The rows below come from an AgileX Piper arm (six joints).
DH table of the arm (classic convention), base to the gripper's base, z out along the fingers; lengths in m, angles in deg. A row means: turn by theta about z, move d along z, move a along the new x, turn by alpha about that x. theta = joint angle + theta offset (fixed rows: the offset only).
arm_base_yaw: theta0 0; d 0.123; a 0; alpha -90
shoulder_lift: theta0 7.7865; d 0; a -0.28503; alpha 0
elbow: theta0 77.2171; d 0; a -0.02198; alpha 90
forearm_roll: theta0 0; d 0.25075; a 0; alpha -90
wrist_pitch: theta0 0; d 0; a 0; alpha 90
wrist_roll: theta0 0; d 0.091; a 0; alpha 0
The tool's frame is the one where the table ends.
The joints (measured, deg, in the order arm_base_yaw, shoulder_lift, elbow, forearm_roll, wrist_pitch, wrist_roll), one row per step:
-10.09, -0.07, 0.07, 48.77, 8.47, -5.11
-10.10, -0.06, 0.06, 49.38, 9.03, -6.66
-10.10, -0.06, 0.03, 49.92, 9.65, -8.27
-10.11, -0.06, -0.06, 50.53, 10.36, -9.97
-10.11, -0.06, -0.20, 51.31, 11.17, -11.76
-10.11, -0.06, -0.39, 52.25, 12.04, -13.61
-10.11, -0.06, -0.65, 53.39, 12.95, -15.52
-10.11, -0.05, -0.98, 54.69, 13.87, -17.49
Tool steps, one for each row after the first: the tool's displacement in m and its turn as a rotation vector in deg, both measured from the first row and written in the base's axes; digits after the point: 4 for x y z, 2 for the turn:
0.0000, 0.0008, -0.0004, -0.92, 0.36, 0.49
0.0001, 0.0016, -0.0008, -1.97, 0.72, 1.03
0.0000, 0.0026, -0.0008, -3.06, 1.05, 1.66
-0.0001, 0.0037, -0.0007, -4.08, 1.34, 2.40
-0.0002, 0.0050, -0.0002, -5.01, 1.55, 3.23
-0.0004, 0.0064, 0.0008, -5.83, 1.64, 4.12
-0.0007, 0.0079, 0.0022, -6.58, 1.60, 5.06

